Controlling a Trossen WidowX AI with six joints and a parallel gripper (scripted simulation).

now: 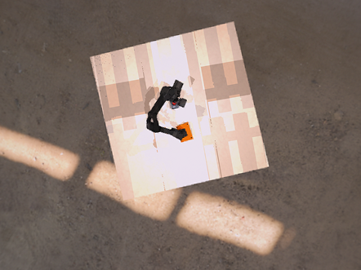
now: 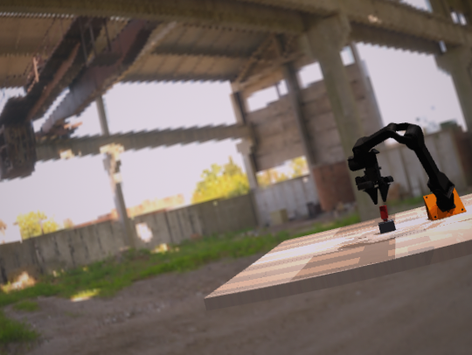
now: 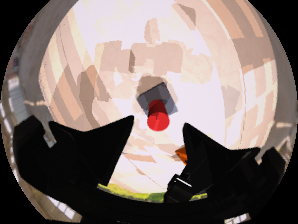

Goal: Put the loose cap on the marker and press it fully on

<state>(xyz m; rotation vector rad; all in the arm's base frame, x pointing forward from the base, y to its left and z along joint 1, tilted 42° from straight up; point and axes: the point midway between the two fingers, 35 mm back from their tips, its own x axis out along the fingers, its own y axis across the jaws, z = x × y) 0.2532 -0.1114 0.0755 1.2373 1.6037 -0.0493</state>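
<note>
My gripper tip is 40 mm above the red marker cap and 10 mm to the right of it. The rest, counted from my gripper tip: holder block 100 mm below, 10 mm to the left.
</note>
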